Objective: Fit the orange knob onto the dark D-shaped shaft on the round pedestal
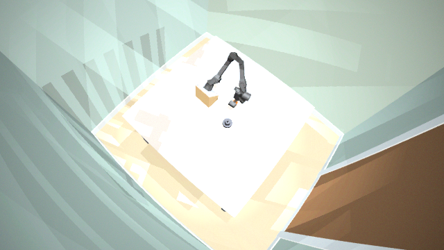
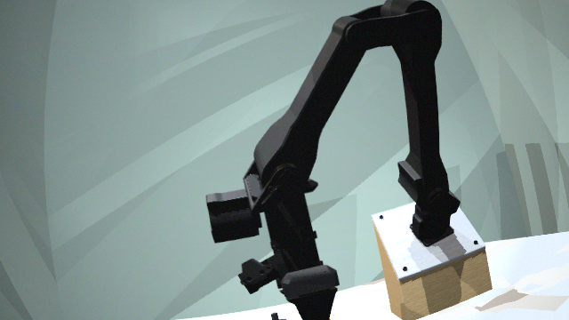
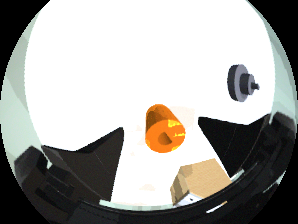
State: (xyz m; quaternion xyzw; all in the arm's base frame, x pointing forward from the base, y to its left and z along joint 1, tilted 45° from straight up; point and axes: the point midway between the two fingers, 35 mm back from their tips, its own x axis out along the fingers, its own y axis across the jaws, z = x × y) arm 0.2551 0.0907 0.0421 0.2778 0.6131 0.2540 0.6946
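The orange knob lies 1 cm behind my gripper tip and 1 cm below it. Also, from my gripper tip: dark shaft (5 cm ahead, 19 cm to the right, 1 cm below).
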